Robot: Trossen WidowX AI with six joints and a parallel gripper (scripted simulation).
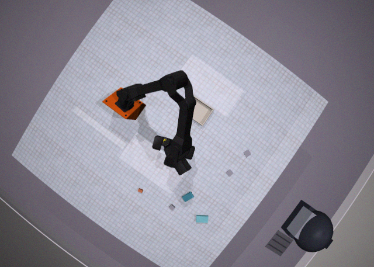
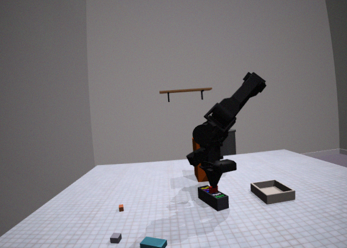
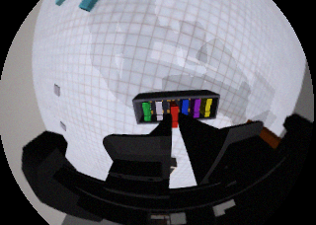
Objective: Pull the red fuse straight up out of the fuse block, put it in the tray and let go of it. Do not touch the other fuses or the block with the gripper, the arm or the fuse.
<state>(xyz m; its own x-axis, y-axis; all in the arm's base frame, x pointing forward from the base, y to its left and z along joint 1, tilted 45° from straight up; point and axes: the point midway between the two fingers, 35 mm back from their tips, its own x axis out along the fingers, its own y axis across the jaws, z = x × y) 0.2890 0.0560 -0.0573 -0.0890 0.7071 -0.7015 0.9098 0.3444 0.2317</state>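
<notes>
Now: the beige tray 3 cm behind my gripper tip, 21 cm to the left of it and 5 cm below it. From my gripper tip the other things lie so: red fuse (1 cm below); then grey cube (20 cm ahead, 27 cm to the right, 5 cm below).
</notes>
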